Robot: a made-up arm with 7 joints. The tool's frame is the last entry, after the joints. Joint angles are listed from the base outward. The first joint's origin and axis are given. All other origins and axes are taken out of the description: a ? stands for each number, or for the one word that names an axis. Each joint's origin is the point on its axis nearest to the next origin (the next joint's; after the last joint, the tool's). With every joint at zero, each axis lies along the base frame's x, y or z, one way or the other. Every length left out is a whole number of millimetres.
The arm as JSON. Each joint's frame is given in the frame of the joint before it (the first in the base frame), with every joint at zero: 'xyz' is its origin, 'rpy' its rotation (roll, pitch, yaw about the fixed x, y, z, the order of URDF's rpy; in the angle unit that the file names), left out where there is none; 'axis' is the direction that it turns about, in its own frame. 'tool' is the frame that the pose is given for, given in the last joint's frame.
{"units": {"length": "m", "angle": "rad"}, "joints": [
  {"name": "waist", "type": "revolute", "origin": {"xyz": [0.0, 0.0, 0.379]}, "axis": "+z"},
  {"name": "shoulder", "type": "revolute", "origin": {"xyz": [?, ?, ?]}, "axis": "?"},
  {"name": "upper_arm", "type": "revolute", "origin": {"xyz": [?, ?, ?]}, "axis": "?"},
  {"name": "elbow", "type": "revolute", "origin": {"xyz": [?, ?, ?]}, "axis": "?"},
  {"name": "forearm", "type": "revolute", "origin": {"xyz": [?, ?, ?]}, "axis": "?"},
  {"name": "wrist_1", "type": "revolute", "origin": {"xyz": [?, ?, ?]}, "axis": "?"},
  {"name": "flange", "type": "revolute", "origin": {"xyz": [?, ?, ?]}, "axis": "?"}
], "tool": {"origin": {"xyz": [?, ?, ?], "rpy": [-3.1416, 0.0, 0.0]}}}
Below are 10 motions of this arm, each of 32 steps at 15 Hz.
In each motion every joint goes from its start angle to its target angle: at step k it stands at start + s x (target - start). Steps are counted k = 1, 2, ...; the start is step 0. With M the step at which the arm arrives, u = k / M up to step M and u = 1 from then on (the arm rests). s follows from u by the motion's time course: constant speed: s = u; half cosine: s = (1 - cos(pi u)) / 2; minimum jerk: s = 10 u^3 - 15 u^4 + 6 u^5.
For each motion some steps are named. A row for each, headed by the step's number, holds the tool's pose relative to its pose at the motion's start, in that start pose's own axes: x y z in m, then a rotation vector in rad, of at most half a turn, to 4 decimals.
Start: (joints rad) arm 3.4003 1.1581 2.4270 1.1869 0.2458 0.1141 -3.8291
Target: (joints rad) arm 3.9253 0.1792 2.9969 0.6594 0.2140 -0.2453 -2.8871
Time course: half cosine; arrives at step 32
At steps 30, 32:
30: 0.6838 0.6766 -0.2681 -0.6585 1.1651 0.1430
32: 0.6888 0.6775 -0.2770 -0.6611 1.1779 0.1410

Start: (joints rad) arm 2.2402 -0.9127 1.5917 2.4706 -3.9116 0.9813 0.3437
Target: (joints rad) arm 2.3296 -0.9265 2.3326 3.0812 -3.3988 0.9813 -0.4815
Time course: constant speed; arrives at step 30
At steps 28, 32:
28: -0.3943 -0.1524 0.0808 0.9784 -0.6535 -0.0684
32: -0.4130 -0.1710 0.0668 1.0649 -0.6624 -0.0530

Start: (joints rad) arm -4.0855 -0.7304 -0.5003 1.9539 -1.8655 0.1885 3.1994
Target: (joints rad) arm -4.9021 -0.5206 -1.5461 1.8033 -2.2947 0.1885 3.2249
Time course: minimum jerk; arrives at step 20
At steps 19, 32:
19: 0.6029 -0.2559 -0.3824 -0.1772 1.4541 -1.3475
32: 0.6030 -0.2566 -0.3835 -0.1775 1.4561 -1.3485

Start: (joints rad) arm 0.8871 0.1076 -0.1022 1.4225 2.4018 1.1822 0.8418
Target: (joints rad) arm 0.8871 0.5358 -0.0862 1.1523 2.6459 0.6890 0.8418
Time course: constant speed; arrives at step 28
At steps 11, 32:
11: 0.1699 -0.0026 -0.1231 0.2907 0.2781 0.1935
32: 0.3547 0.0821 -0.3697 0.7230 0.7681 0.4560

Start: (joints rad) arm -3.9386 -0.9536 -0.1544 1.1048 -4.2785 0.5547 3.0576
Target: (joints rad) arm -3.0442 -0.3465 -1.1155 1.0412 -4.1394 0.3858 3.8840
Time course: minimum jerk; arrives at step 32
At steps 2, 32:
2: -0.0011 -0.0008 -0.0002 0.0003 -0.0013 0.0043
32: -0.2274 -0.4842 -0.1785 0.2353 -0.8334 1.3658

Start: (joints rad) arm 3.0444 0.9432 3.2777 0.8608 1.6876 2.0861 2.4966
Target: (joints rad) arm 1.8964 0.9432 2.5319 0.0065 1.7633 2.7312 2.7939
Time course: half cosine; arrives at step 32
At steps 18, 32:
18: 0.3604 0.0501 -0.3125 -0.0804 -0.7825 0.1171
32: 0.5914 0.1167 -0.2612 -0.1704 -1.1179 -0.2416

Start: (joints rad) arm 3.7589 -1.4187 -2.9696 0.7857 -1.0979 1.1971 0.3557
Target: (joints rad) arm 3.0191 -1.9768 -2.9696 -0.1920 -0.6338 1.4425 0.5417
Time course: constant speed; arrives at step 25
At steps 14, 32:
14: -0.2786 -0.4095 -0.0122 0.5655 -0.4852 -0.5948
32: -0.6212 -0.4665 -0.1660 0.6420 -0.7129 -1.2480

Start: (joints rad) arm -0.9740 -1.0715 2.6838 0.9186 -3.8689 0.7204 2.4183
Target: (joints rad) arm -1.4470 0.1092 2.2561 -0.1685 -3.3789 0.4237 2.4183
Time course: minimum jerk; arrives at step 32
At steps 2, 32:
2: -0.0005 -0.0001 -0.0008 -0.0009 -0.0021 0.0029
32: 0.1867 -0.1406 -0.1644 -0.1743 -0.3140 1.6204

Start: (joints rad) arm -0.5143 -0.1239 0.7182 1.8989 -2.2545 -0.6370 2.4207
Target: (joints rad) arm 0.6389 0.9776 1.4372 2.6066 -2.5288 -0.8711 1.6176
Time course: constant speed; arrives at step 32
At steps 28, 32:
28: -0.0221 -0.3977 -0.0260 1.3632 0.4446 0.0330
32: -0.0471 -0.4265 -0.0245 1.4529 0.5166 0.1217

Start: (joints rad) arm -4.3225 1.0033 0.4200 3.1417 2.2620 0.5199 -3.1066
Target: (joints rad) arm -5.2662 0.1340 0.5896 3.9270 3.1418 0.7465 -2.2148
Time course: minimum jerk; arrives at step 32
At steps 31, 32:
31: 1.0117 0.1569 -0.3886 0.4661 1.7801 0.2768
32: 1.0119 0.1566 -0.3888 0.4669 1.7804 0.2768

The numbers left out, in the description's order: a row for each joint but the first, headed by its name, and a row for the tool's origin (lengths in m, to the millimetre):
shoulder: xyz 0.0 0.0 0.0, axis +y
upper_arm: xyz 0.0 0.0 0.189, axis +z
elbow: xyz 0.065 0.0 0.0, axis -y
forearm: xyz 0.112 0.0 -0.494, axis -z
wrist_1: xyz 0.0 0.0 0.0, axis +y
flange: xyz 0.088 0.0 -0.112, axis -z
tool: xyz 0.0 0.0 0.0

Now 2 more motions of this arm.
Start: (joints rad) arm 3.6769 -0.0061 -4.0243 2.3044 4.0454 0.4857 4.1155
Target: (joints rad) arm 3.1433 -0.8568 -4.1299 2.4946 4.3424 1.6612 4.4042
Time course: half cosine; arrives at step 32
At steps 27, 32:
27: 0.1815 0.2373 -0.0627 0.8488 0.1803 -0.3527
32: 0.2020 0.2492 -0.0740 0.9010 0.1704 -0.3739

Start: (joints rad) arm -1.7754 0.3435 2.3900 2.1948 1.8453 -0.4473 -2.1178
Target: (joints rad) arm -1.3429 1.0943 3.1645 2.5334 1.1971 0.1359 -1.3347
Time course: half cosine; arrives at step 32
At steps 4, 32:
4: 0.0187 -0.0018 -0.0045 0.0383 0.0369 0.0585
32: 0.2681 0.4300 -0.1830 0.7389 0.9907 1.4167

